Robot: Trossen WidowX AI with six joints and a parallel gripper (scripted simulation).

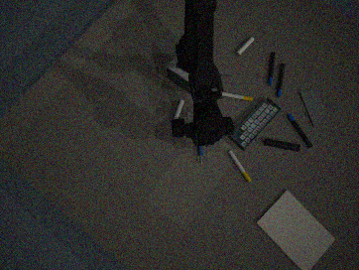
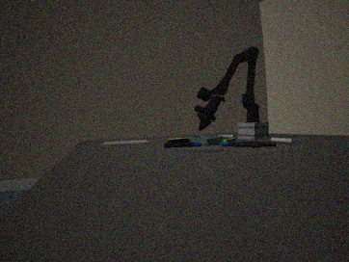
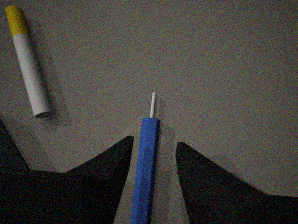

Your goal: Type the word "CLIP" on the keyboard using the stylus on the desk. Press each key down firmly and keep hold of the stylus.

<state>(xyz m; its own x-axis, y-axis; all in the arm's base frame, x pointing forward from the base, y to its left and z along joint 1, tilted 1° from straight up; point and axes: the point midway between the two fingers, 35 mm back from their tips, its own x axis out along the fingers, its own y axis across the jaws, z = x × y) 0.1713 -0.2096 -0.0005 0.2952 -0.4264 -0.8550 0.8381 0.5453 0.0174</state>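
The blue stylus is 40 mm below my gripper tip, 10 mm to the right of it and 10 mm ahead of it. From my gripper tip the other things lie so: white pad (400 mm ahead, 80 mm to the right, 50 mm below).
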